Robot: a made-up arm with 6 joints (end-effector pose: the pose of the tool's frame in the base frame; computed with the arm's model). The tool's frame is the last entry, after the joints. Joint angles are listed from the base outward.
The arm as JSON. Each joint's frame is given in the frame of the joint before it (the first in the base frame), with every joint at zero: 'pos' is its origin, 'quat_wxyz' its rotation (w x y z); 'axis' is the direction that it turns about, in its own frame. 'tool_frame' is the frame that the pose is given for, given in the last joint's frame.
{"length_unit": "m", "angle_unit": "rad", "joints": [
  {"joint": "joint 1", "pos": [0.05, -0.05, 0.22], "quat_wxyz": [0.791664, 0.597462, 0.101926, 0.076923], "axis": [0.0, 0.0, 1.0]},
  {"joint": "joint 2", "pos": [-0.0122, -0.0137, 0.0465], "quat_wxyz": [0.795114, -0.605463, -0.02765, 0.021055], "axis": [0.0, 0.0, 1.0]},
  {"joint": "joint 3", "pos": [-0.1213, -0.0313, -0.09], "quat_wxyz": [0.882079, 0.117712, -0.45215, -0.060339], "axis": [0.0, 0.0, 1.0]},
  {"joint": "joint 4", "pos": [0.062, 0.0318, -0.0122], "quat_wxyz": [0.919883, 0.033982, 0.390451, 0.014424], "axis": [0.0, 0.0, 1.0]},
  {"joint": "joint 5", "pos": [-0.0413, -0.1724, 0.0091], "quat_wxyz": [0.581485, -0.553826, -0.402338, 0.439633], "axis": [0.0, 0.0, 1.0]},
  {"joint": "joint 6", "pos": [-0.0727, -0.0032, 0.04], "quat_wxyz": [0.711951, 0.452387, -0.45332, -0.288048], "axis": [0.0, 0.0, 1.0]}
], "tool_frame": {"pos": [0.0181, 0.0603, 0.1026], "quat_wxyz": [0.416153, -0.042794, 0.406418, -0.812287]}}
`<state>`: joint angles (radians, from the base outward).
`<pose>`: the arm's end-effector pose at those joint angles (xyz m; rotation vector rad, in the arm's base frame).
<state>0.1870 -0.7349 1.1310 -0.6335 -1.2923 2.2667</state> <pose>-0.1332 -0.2649 0.0332 -0.2083 -2.3765 0.0691</pose>
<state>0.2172 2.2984 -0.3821 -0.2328 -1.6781 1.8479</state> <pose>0.2412 -0.1631 -0.0116 1.8385 0.3463 0.4918</pose>
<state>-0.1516 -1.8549 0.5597 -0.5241 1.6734 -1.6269</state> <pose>0.0671 0.0830 0.2884 0.0966 -0.3040 2.2444</pose>
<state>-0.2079 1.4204 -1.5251 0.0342 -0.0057 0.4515</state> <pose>-0.0275 -0.4970 0.0093 1.2062 1.2560 -0.0658</pose>
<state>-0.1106 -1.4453 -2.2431 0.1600 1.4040 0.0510</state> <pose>-0.1069 0.2442 0.1060 1.9058 0.1090 -1.9590</pose>
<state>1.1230 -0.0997 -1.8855 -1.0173 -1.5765 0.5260</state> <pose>-0.0585 -0.0650 0.1933 -1.8726 -0.1735 1.5689</pose>
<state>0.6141 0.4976 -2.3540 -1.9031 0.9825 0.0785</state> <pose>0.1354 -0.4815 0.2418 -0.3893 -2.9731 0.7926</pose>
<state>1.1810 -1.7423 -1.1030 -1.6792 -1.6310 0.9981</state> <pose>0.0991 -0.0460 0.3570 -0.1814 -0.2893 1.8338</pose>
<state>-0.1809 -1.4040 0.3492 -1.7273 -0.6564 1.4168</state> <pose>0.0096 0.2821 0.0125 -1.2660 -1.1557 -2.1150</pose>
